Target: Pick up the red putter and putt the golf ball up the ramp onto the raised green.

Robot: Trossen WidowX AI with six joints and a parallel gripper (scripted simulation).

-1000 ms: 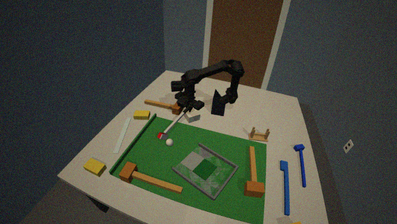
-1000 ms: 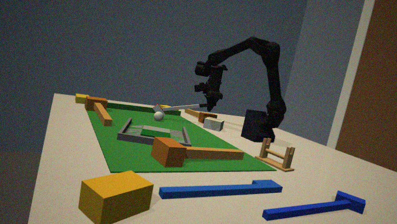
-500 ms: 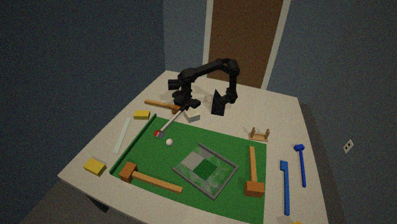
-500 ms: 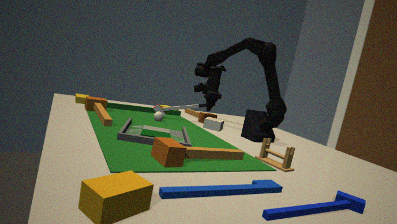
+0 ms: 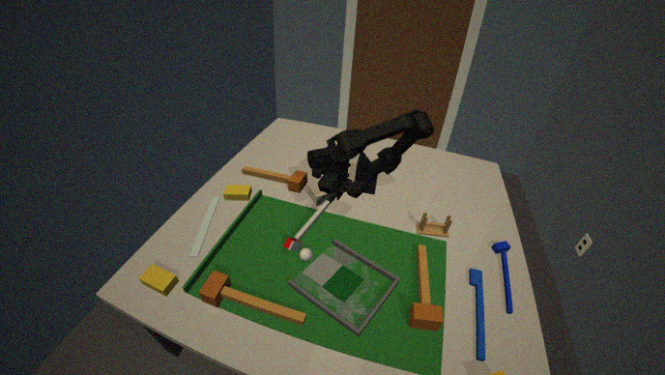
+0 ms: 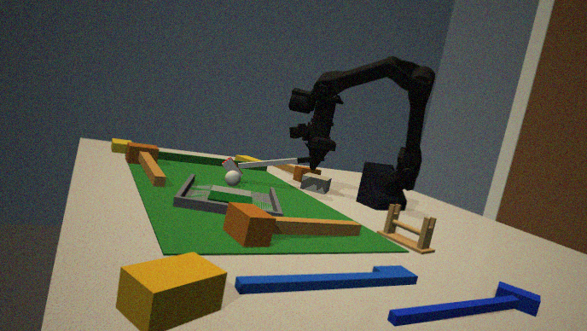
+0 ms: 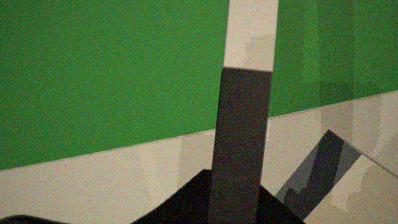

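My gripper tip is 12 cm short of the red putter and 3 cm to the left of it. Round my gripper tip: white golf ball 23 cm ahead, 2 cm to the right, 5 cm below; wooden stand 4 cm behind, 36 cm to the left, 5 cm below; white block 8 cm behind, 8 cm to the right, 6 cm below.
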